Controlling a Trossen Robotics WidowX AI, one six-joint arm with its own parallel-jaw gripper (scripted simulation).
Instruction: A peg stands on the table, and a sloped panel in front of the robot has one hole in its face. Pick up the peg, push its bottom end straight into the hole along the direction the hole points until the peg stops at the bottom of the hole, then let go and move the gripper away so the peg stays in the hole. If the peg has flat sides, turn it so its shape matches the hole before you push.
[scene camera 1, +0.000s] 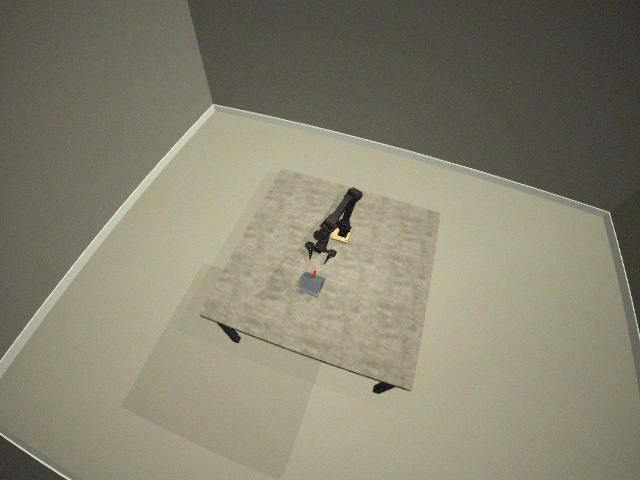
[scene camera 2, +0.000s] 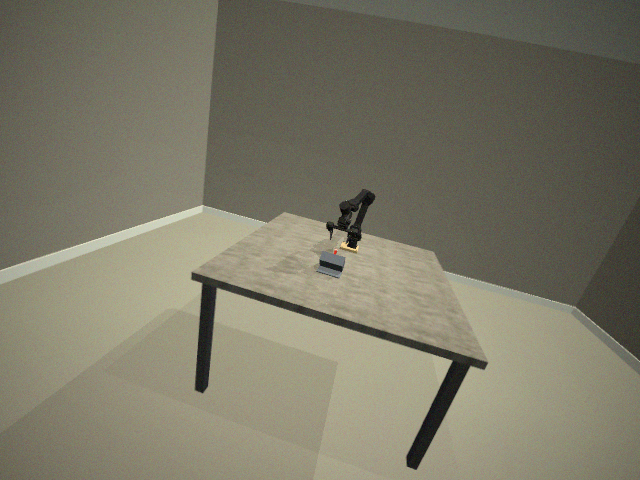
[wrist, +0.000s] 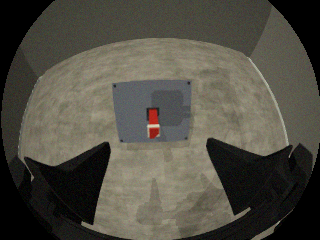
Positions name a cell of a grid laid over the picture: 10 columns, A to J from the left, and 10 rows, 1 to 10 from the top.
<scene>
My gripper (wrist: E7) is open, with nothing in its grasp. Further things: a grey sloped panel (wrist: E5).
</scene>
